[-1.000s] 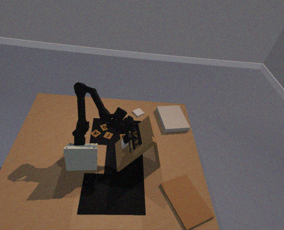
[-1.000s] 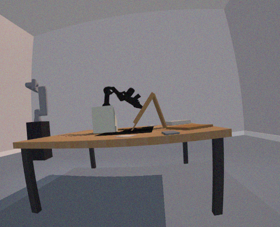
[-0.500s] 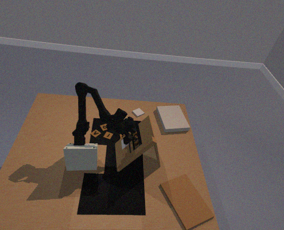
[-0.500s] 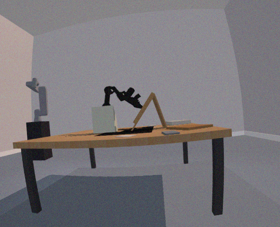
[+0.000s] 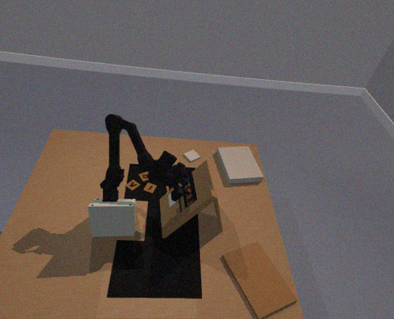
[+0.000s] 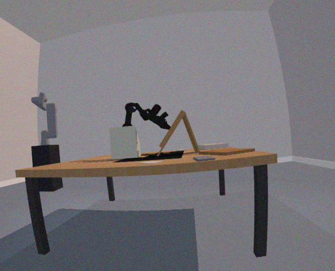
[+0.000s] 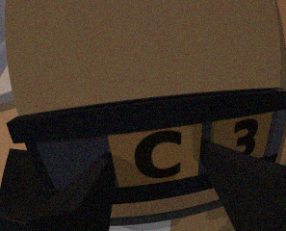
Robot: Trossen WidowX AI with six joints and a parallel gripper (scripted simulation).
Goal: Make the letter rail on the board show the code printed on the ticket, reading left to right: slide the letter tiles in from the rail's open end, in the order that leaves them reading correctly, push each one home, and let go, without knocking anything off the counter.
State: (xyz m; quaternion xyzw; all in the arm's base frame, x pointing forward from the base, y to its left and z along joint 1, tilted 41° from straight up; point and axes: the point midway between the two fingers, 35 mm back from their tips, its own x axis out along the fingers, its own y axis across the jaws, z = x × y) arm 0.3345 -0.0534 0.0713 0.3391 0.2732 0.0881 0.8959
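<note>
Now: gripper tip 6 cm past the white ticket, 3 cm to the right of it and 9 cm above it. Also, from my gripper tip: letter tile (5 cm behind, 15 cm to the left, 18 cm below); black mat (16 cm behind, 3 cm to the right, 18 cm below); small white pad (10 cm ahead, 42 cm to the left, 18 cm below).
</note>
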